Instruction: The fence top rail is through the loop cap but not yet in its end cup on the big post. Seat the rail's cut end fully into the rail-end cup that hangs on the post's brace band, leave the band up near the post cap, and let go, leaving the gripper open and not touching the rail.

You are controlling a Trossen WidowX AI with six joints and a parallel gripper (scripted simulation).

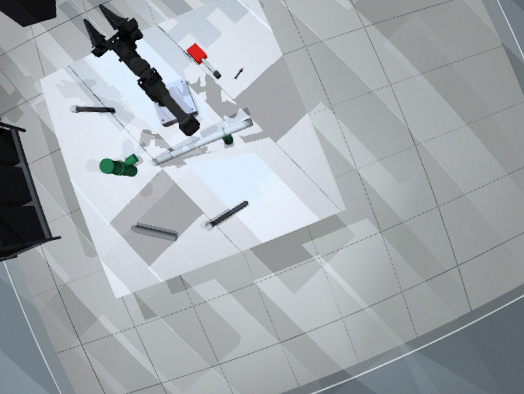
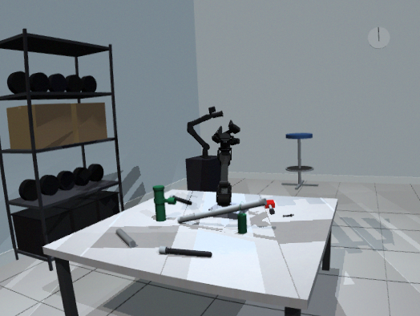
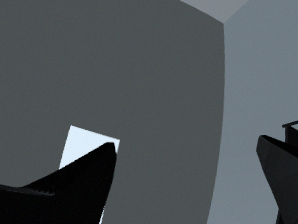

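Right now my gripper tip is 36 cm short of the green rail-end cup, 17 cm to the left of it and 42 cm above it. The rest, counted from my gripper tip: small green post (32 cm ahead, 29 cm to the left, 44 cm below); then small bolt (1 cm behind, 39 cm to the left, 54 cm below); then short grey tube (72 cm ahead, 15 cm to the right, 53 cm below).
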